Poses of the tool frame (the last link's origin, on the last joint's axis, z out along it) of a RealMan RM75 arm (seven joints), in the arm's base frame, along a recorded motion.
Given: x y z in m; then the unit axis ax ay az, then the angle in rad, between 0 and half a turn.
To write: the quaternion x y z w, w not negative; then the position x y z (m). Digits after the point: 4 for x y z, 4 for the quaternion.
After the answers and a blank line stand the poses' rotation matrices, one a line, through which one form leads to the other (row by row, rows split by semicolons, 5 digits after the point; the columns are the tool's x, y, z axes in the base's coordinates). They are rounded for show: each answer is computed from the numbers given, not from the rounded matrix.
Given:
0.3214, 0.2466, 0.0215, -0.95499, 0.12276, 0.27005, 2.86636
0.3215, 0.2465, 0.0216, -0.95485, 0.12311, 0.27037, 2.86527
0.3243, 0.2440, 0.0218, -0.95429, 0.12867, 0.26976, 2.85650
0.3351, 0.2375, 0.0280, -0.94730, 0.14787, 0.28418, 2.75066
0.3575, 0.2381, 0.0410, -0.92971, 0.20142, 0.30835, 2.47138
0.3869, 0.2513, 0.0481, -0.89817, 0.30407, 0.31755, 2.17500
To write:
-0.9460, 0.1216, 0.2675, 0.1372, 0.3214, 0.2466, 0.0215
-0.9458, 0.1219, 0.2678, 0.1377, 0.3215, 0.2465, 0.0216
-0.9446, 0.1274, 0.2670, 0.1421, 0.3243, 0.2440, 0.0218
-0.9293, 0.1451, 0.2788, 0.1942, 0.3351, 0.2375, 0.0280
-0.8780, 0.1902, 0.2912, 0.3289, 0.3575, 0.2381, 0.0410
-0.7953, 0.2692, 0.2812, 0.4647, 0.3869, 0.2513, 0.0481

0.82732 -0.30345 -0.47272; -0.15666 -0.93279 0.32459; -0.53944 -0.19448 -0.81925
0.82684 -0.30441 -0.47295; -0.15688 -0.93233 0.32581; -0.54012 -0.19519 -0.81864
0.82495 -0.31649 -0.46828; -0.16475 -0.92719 0.33641; -0.54066 -0.20037 -0.81703
0.80250 -0.37787 -0.46175; -0.16130 -0.88247 0.44184; -0.57444 -0.28010 -0.76913
0.75805 -0.52555 -0.38622; -0.14248 -0.71133 0.68827; -0.63645 -0.46671 -0.61410
0.69689 -0.68959 -0.19701; -0.16693 -0.42312 0.89056; -0.69748 -0.58774 -0.40998

